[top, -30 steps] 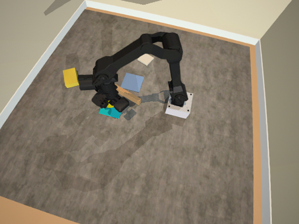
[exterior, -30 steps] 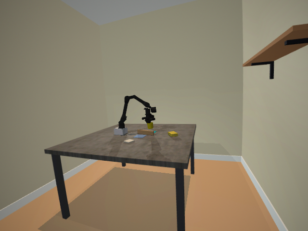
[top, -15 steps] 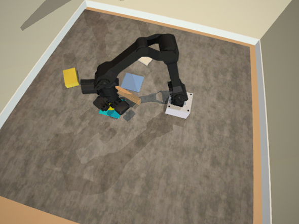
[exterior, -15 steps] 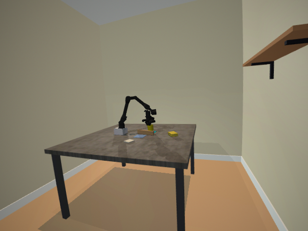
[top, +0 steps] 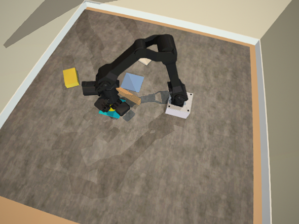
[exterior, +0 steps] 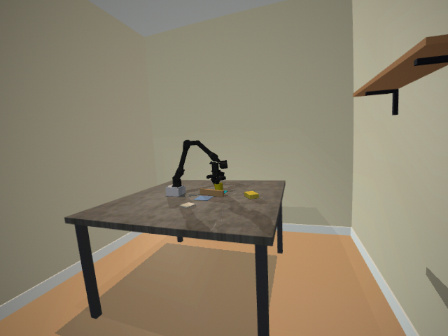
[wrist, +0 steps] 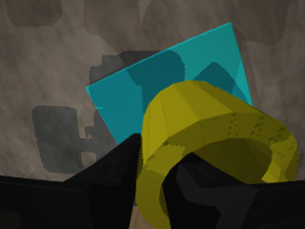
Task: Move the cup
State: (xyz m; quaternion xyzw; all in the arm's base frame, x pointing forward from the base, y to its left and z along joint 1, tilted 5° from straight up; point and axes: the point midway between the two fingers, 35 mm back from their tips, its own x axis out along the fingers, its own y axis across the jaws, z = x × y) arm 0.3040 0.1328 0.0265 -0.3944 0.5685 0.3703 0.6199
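Right now the blue marble is 10 mm ahead of my gripper tip, 20 mm to the right of it and 20 mm below it. Also, from my gripper tip: cyan pad (30 mm ahead, 10 mm to the right, 50 mm below); then wooden bar (110 mm to the right, 30 mm below); then yellow cup (20 mm ahead, 10 mm to the right).
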